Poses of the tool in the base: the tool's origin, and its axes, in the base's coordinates. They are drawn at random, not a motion.
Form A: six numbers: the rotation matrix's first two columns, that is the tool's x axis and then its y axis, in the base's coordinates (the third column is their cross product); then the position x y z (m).
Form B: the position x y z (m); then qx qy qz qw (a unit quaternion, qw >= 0). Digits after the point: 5 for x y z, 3 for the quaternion.
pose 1, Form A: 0.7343 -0.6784 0.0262 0.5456 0.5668 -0.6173 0.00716 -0.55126 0.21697
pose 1, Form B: 0.00716 -0.55126 0.21697 -0.309 0.107 -0.348 0.879
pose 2, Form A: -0.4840 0.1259 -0.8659 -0.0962 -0.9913 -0.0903 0.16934 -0.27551 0.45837
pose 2, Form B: 0.16934 -0.27551 0.45837 -0.504 -0.015 0.861 0.064
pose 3, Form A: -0.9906 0.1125 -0.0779 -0.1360 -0.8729 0.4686 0.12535 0.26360 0.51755
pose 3, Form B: 0.12535 0.26360 0.51755 -0.024 0.244 0.967 0.064
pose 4, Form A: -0.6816 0.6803 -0.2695 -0.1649 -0.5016 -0.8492 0.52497 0.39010 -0.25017
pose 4, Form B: 0.52497 0.39010 -0.25017 -0.302 -0.426 0.812 0.260
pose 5, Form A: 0.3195 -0.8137 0.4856 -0.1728 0.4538 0.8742 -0.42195 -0.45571 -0.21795
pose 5, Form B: -0.42195 -0.45571 -0.21795 0.464 -0.531 -0.240 0.667
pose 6, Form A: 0.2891 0.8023 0.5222 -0.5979 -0.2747 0.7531 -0.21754 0.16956 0.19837
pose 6, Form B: -0.21754 0.16956 0.19837 0.539 0.095 0.589 0.595
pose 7, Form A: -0.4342 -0.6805 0.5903 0.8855 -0.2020 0.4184 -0.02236 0.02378 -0.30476
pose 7, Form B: -0.02236 0.02378 -0.30476 -0.139 -0.368 -0.763 0.513
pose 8, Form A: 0.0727 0.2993 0.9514 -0.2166 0.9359 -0.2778 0.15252 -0.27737 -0.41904
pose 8, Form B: 0.15252 -0.27737 -0.41904 -0.031 -0.658 0.176 0.732
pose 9, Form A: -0.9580 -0.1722 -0.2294 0.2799 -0.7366 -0.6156 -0.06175 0.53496 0.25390
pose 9, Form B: -0.06175 0.53496 0.25390 0.079 0.342 -0.929 0.122
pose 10, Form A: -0.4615 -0.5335 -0.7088 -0.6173 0.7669 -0.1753 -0.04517 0.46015 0.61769
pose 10, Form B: -0.04517 0.46015 0.61769 -0.337 0.853 0.053 0.394
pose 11, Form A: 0.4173 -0.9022 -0.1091 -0.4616 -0.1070 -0.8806 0.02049 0.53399 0.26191
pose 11, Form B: 0.02049 0.53399 0.26191 -0.705 0.484 -0.239 0.461
